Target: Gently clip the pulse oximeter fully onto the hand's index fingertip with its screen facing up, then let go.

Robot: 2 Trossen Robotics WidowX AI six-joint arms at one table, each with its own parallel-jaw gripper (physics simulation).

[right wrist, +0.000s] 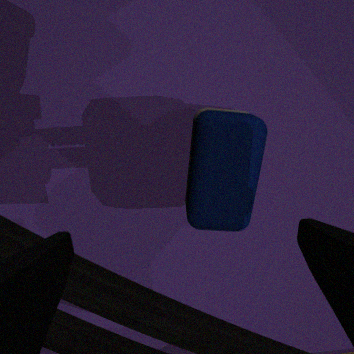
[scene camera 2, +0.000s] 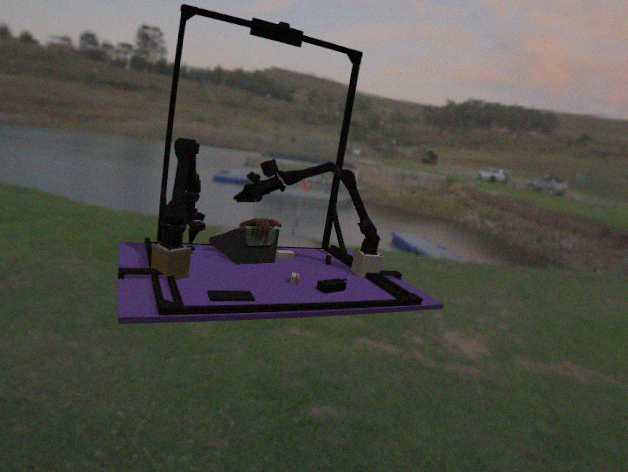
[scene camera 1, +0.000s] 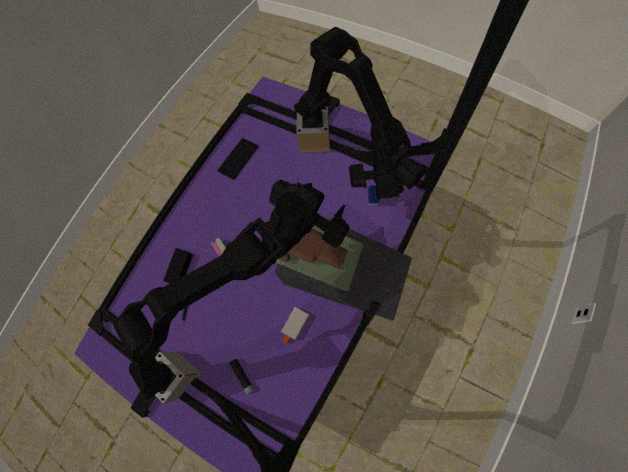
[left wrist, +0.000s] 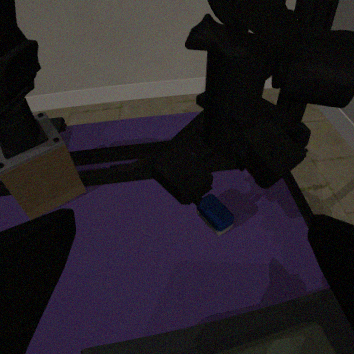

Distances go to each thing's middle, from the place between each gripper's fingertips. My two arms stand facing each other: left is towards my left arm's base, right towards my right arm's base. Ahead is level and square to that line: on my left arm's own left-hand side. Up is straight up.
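Grey-green block [scene camera 1: 341, 278]: 10 cm to the left of my left hand, 3 cm behind, 14 cm below. Dark grey plate [scene camera 1: 381, 272]: 9 cm to the left of my left hand, 9 cm behind, 22 cm below.
Grey-green block: 50 mm ahead of my right hand, 280 mm to the left, 70 mm above. Dark grey plate: 270 mm to the left of my right hand, 10 mm behind, 10 mm below.
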